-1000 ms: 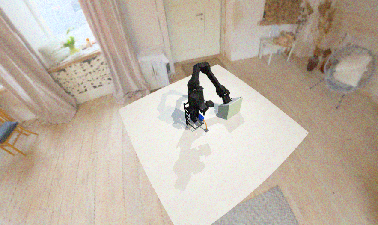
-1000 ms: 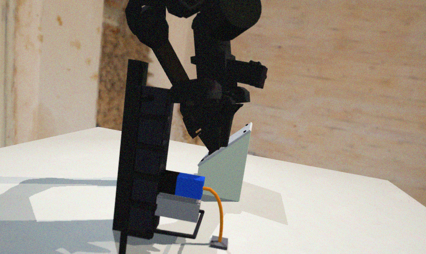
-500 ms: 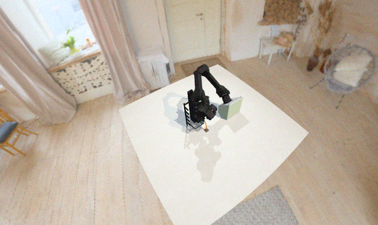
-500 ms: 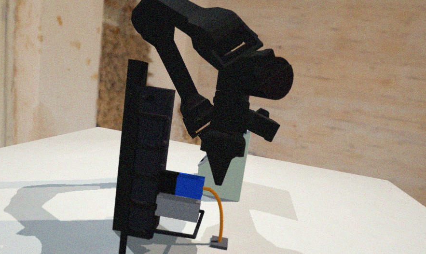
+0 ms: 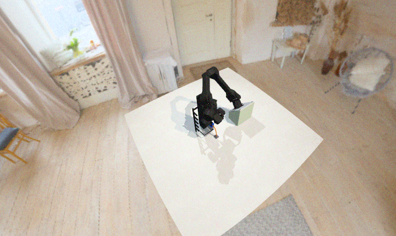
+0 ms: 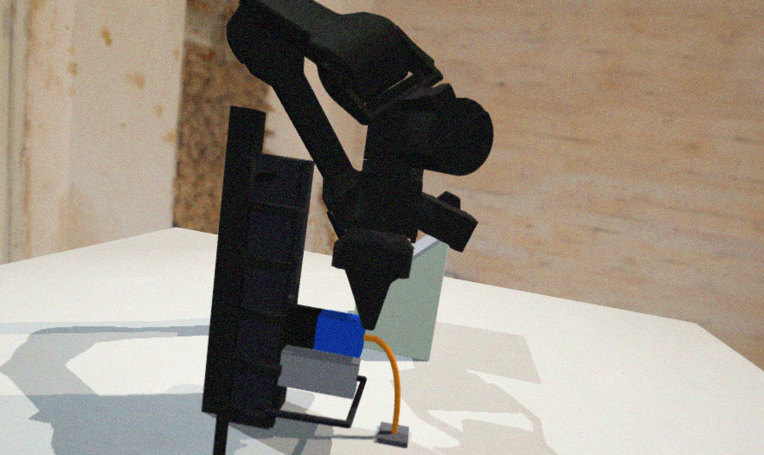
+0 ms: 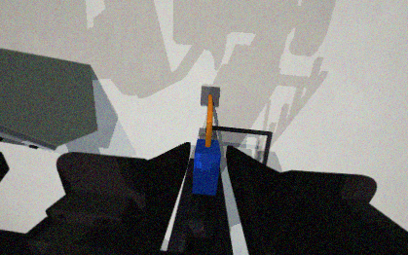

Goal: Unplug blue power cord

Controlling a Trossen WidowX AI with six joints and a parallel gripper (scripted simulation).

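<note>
The blue plug lies 50 mm to the right of my gripper tip and 10 mm below it.
</note>
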